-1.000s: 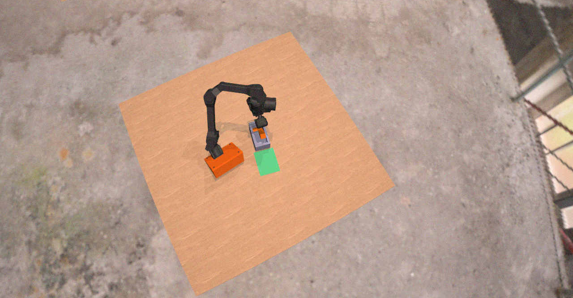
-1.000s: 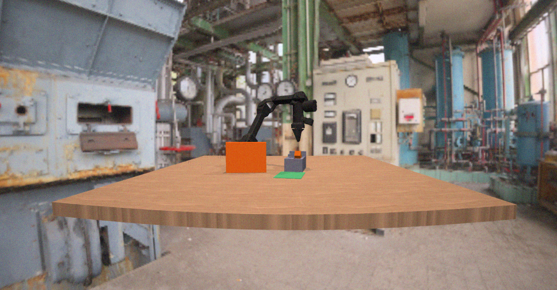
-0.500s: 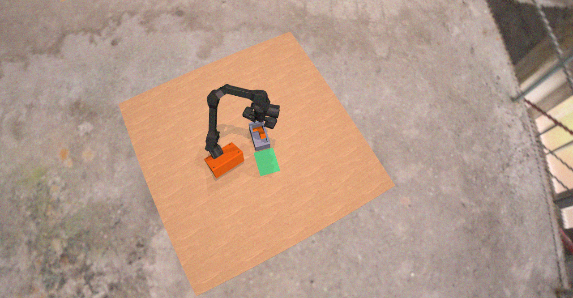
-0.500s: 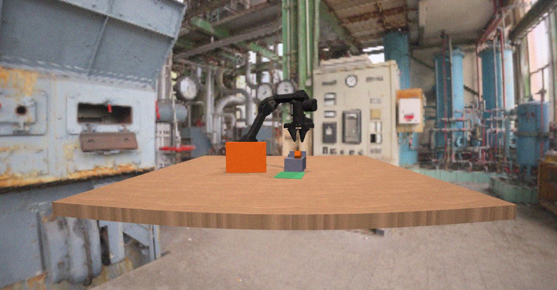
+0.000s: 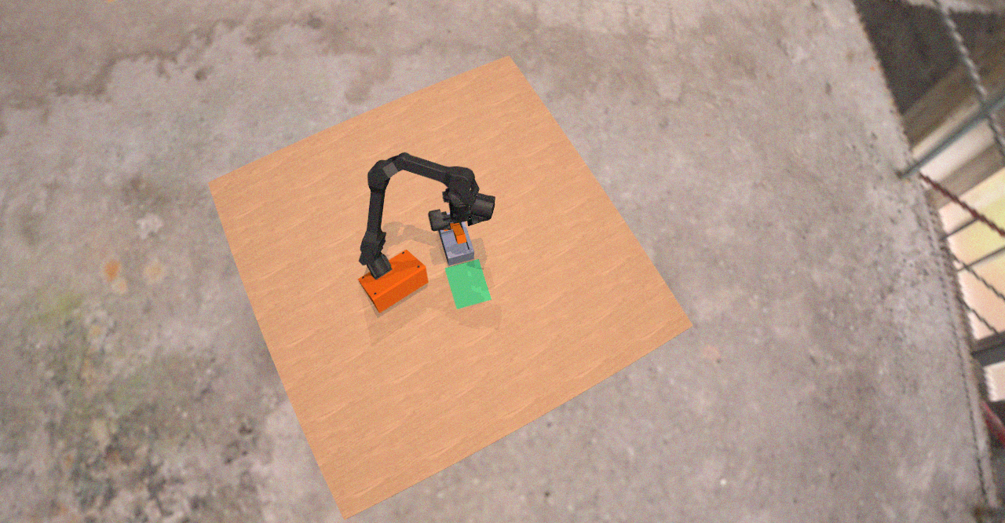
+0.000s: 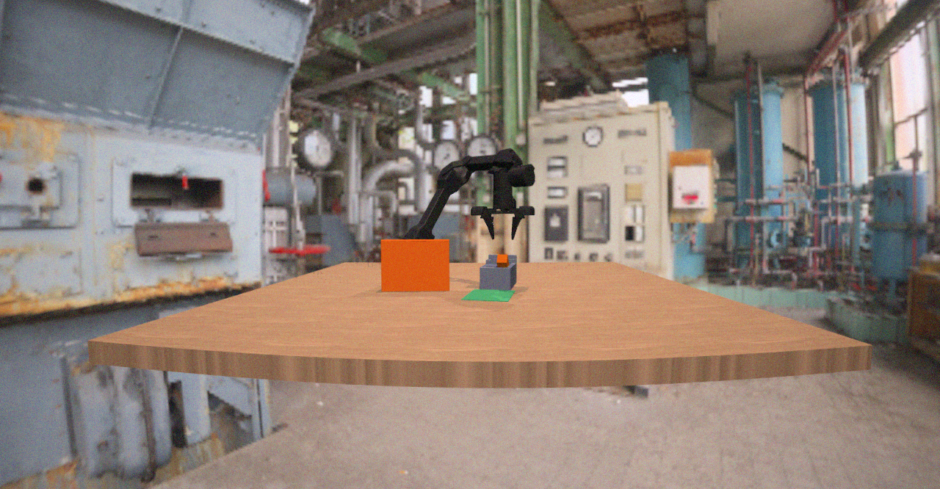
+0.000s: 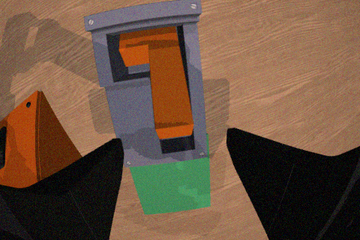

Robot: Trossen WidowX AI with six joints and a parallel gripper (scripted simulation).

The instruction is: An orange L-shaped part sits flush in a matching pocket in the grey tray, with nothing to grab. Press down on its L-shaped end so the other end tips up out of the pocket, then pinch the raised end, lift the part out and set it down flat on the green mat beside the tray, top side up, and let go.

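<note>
The orange L-shaped part is 100 mm below my gripper tip and 30 mm to the left of it. Round my gripper tip: grey tray: 160 mm below, 10 mm to the left, 10 mm behind; green mat: 160 mm below, 140 mm to the right, 60 mm behind.
</note>
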